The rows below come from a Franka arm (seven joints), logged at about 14 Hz.
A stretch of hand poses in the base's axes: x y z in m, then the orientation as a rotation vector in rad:
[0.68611, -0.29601, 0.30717, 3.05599, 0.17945, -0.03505]
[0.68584, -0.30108, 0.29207, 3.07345, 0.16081, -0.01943]
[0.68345, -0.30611, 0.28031, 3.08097, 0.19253, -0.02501]
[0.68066, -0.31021, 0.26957, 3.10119, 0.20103, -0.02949]
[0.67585, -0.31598, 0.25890, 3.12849, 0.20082, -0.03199]
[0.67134, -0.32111, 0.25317, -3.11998, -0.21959, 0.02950]
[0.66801, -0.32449, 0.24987, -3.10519, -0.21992, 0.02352]
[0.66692, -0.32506, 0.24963, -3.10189, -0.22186, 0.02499]
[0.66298, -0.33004, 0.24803, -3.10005, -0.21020, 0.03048]
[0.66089, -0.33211, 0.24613, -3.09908, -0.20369, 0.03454]
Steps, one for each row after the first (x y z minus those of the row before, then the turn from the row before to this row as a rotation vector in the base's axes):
[-0.00027, -0.00507, -0.01510, 0.01672, -0.00981, -0.01251]
[-0.00239, -0.00503, -0.01176, 0.00926, 0.00471, 0.02008]
[-0.00279, -0.00410, -0.01074, 0.02057, 0.00419, 0.00440]
[-0.00481, -0.00577, -0.01067, 0.02709, 0.00317, -0.00154]
[-0.00451, -0.00513, -0.00573, 0.02044, -0.00020, 0.01212]
[-0.00333, -0.00338, -0.00330, 0.01502, -0.00271, 0.00071]
[-0.00109, -0.00057, -0.00024, 0.00308, 0.00116, 0.00138]
[-0.00394, -0.00498, -0.00160, 0.00227, 0.00384, -0.00736]
[-0.00209, -0.00207, -0.00190, 0.00113, 0.00278, -0.00411]

